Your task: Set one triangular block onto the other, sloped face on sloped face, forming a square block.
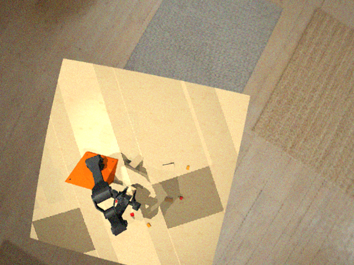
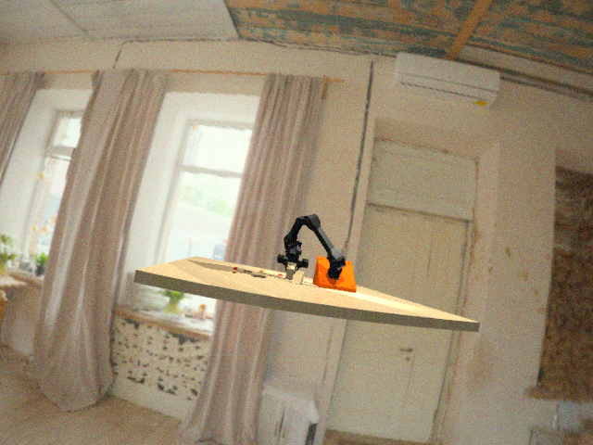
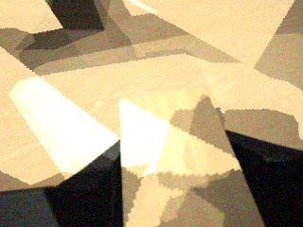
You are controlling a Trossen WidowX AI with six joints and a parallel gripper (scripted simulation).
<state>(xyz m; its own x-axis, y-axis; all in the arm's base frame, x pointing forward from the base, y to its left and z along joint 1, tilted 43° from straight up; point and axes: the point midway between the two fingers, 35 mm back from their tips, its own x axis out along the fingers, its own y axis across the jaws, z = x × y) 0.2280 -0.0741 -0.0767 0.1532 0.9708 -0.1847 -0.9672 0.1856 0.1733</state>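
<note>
My gripper tip is now 1 cm below the triangular block. Also, from my gripper tip: pale elongated block 19 cm ahead, 18 cm to the left, 4 cm below.
</note>
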